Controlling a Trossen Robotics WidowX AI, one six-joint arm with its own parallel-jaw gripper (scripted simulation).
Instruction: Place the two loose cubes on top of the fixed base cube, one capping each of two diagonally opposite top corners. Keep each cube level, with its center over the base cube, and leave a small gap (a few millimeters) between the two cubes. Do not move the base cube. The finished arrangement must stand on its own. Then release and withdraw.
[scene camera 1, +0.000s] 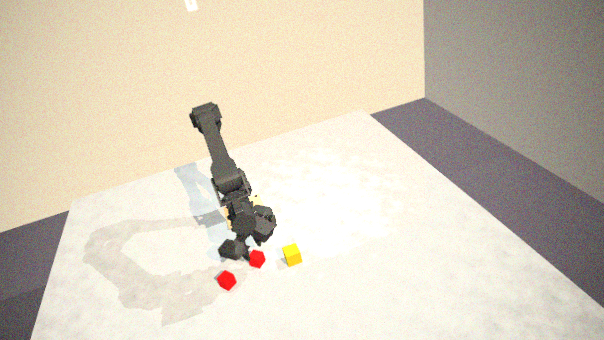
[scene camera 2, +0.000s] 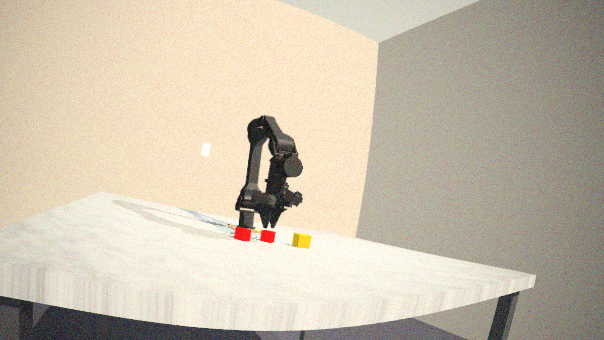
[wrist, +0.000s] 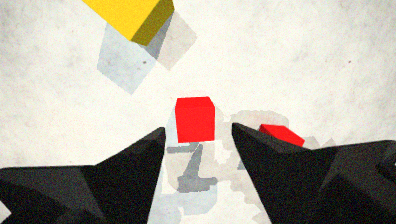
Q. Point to my gripper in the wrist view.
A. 198, 129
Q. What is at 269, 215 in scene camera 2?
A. My gripper.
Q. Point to my gripper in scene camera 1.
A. At 254, 253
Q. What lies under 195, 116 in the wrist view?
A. A red cube.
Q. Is my gripper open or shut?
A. Open.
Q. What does my gripper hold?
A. Nothing.
